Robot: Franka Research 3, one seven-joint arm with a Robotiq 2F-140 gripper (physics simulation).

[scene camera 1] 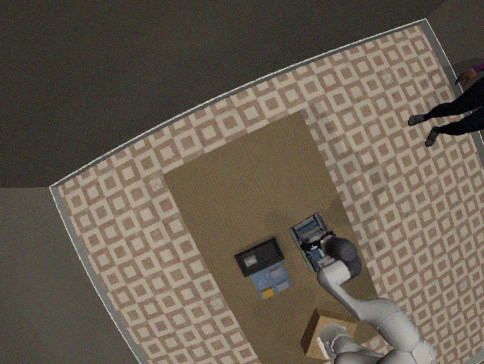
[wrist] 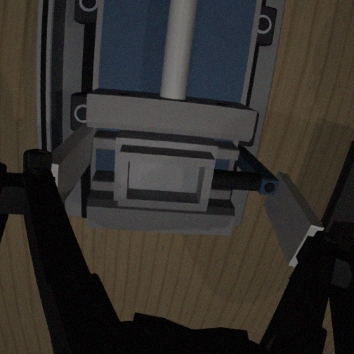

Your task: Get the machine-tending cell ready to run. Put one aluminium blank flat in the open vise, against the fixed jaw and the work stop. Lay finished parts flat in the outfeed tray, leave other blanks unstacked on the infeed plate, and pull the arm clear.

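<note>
The vise (scene camera 1: 311, 230) (wrist: 172, 120) lies on the table under the arm. A grey pocketed part (wrist: 162, 177) lies flat between its jaws, pocket upward, beside the work stop (wrist: 269, 186). My gripper (scene camera 1: 318, 246) (wrist: 184, 166) is open, with one finger on each side of the part; both pads look apart from it. The arm hides part of the vise in the scene view. The black outfeed tray (scene camera 1: 268, 252) holds one grey part (scene camera 1: 250, 260). The blue infeed plate (scene camera 1: 259, 280) holds two grey blanks, one (scene camera 1: 275, 272) near the tray and one (scene camera 1: 283, 285) farther off.
An orange block (scene camera 1: 268, 292) sits on the infeed plate's lower edge. A wooden box (scene camera 1: 311, 330) stands near the arm's base. The vise's pale screw (wrist: 177, 50) runs behind the moving jaw. A person (scene camera 1: 460, 107) stands at the right, off the table.
</note>
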